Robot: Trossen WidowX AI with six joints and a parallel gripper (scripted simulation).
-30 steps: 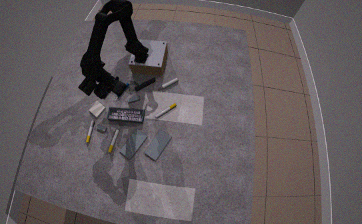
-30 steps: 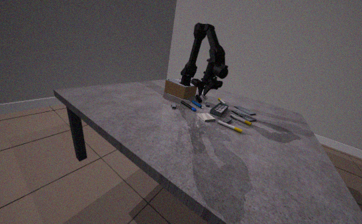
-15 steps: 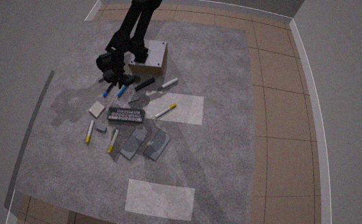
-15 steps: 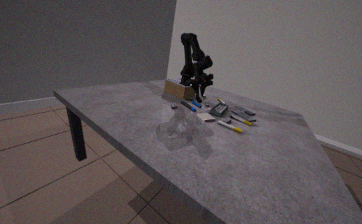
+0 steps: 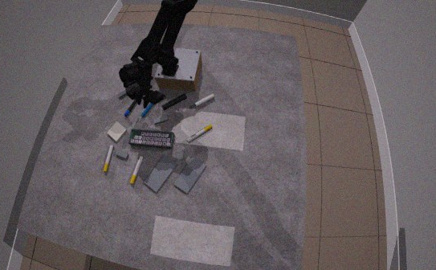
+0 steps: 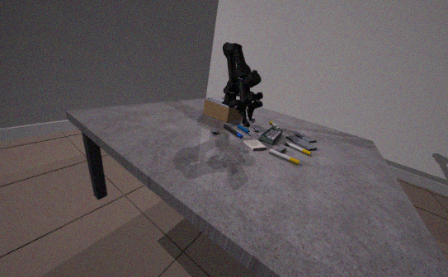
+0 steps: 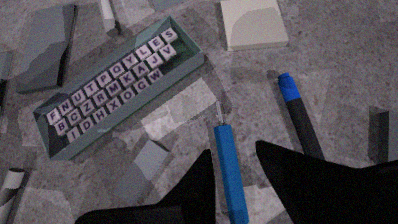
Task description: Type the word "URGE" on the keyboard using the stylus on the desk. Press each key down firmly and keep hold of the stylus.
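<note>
Now: gripper tip 5 cm above the blue stylus and 1 cm short of it. Also, from my gripper tip: pale pad (13 cm ahead, 10 cm to the right, 6 cm below); grey block (22 cm ahead, 6 cm below, 3 cm to the right).
</note>
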